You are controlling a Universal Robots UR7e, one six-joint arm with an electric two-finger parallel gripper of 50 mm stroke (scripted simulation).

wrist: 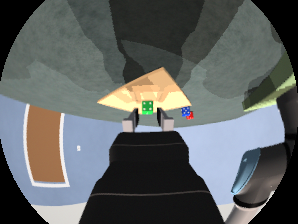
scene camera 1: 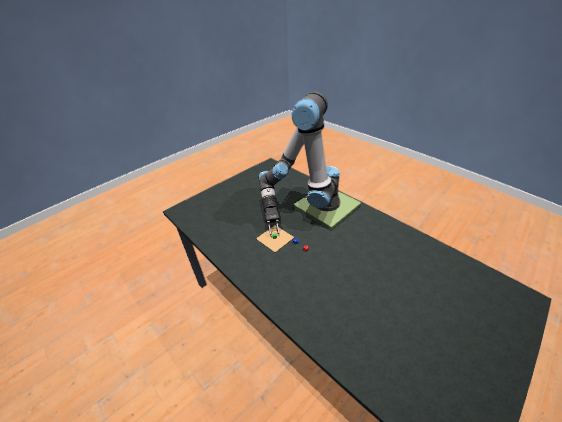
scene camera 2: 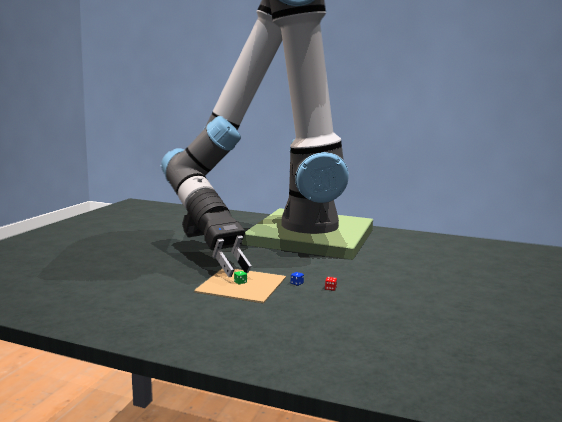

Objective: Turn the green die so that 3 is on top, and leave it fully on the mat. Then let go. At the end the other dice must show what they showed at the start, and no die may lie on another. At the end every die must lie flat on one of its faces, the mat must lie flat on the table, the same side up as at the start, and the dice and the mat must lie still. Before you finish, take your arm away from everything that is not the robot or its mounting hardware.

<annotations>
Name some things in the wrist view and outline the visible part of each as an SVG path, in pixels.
The gripper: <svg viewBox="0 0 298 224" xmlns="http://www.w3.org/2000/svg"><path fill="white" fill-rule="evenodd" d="M225 222L223 222L222 215L204 179L196 175L197 173L189 163L189 147L179 132L173 131L173 117L168 117L162 107L157 107L157 121L162 131L135 132L139 122L139 108L134 108L129 117L122 120L123 132L117 135L109 149L109 166L102 178L95 183L78 224L225 224Z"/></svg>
A tan mat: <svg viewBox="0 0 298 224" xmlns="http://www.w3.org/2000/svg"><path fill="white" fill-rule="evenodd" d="M191 105L184 92L164 67L123 85L97 102L127 111L139 108L139 114L142 114L142 101L153 101L153 112L157 112L157 107L168 110Z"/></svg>
</annotations>
